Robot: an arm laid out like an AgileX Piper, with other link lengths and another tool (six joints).
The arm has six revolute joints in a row. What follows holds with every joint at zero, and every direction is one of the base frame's. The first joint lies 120.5 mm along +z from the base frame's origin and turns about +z. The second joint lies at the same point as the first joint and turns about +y. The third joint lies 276.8 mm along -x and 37.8 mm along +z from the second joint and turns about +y. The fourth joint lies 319.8 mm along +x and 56.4 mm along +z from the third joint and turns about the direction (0.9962, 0, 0.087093). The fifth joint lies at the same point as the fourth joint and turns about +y. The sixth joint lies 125.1 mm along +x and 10.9 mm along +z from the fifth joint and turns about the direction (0.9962, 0, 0.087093). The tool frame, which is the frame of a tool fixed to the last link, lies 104.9 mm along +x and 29 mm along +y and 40 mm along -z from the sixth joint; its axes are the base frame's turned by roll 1.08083, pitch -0.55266 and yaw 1.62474 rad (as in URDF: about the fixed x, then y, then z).
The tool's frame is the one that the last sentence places.
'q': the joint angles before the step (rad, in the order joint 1, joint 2, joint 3, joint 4, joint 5, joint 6). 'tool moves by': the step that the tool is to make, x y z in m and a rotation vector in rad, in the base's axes. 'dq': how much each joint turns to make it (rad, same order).
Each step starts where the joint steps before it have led.
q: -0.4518 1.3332 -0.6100 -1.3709 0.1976 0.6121
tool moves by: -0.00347 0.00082 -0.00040 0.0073 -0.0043 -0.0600
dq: 0.0233 0.0000 -0.0001 0.0000 0.0607 0.0578
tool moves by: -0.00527 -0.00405 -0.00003 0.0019 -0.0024 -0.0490
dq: 0.0001 0.0000 0.0001 -0.0003 0.0368 0.0329
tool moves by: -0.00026 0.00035 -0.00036 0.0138 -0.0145 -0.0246
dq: 0.0000 0.0001 -0.0001 0.0002 0.0071 0.0307
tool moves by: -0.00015 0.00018 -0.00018 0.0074 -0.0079 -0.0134
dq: 0.0000 0.0000 0.0000 0.0002 0.0039 0.0166
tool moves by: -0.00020 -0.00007 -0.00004 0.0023 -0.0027 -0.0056
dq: -0.0001 -0.0001 0.0001 -0.0004 0.0022 0.0066
